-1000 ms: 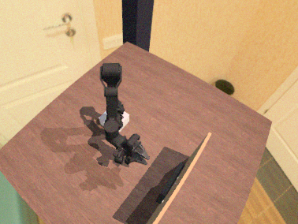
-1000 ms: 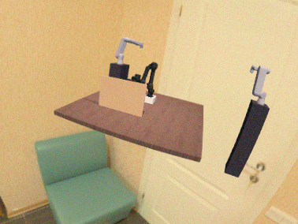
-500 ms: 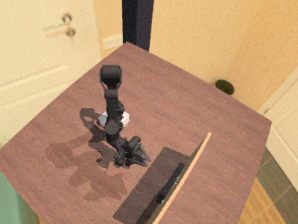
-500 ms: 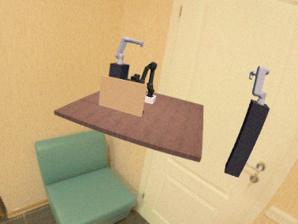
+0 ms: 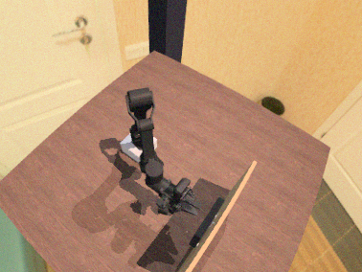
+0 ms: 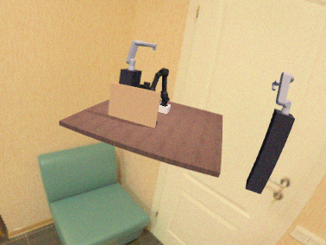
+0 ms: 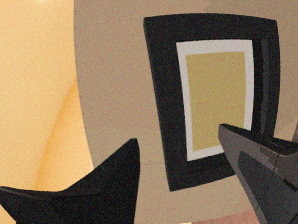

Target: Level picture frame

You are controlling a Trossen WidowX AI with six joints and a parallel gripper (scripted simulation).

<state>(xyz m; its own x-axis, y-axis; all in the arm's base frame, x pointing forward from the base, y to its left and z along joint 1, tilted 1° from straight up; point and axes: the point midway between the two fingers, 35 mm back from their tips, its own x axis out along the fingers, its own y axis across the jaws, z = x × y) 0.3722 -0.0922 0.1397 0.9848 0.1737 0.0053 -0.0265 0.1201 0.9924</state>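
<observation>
Now: the picture frame 5 cm below my gripper tip and 5 cm ahead of it. Round my gripper tip: wall panel (6 cm below, 6 cm ahead).
</observation>
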